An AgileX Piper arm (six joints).
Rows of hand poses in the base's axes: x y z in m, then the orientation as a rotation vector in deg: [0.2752, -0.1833, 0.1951, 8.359, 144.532, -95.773]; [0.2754, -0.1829, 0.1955, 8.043, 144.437, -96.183]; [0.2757, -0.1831, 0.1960, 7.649, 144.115, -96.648]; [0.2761, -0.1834, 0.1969, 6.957, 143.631, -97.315]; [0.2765, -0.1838, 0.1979, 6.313, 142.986, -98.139]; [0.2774, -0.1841, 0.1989, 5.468, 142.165, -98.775]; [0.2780, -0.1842, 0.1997, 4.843, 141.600, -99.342]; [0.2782, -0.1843, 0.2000, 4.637, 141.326, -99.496]
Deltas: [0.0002, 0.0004, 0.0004, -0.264, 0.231, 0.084]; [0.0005, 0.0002, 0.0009, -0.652, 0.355, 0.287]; [0.0009, -0.0001, 0.0018, -1.221, 0.563, 0.657]; [0.0013, -0.0005, 0.0028, -1.936, 0.725, 1.009]; [0.0022, -0.0008, 0.0038, -2.635, 0.749, 1.608]; [0.0028, -0.0009, 0.0046, -3.185, 0.848, 1.997]; [0.0030, -0.0010, 0.0049, -3.386, 0.806, 2.172]
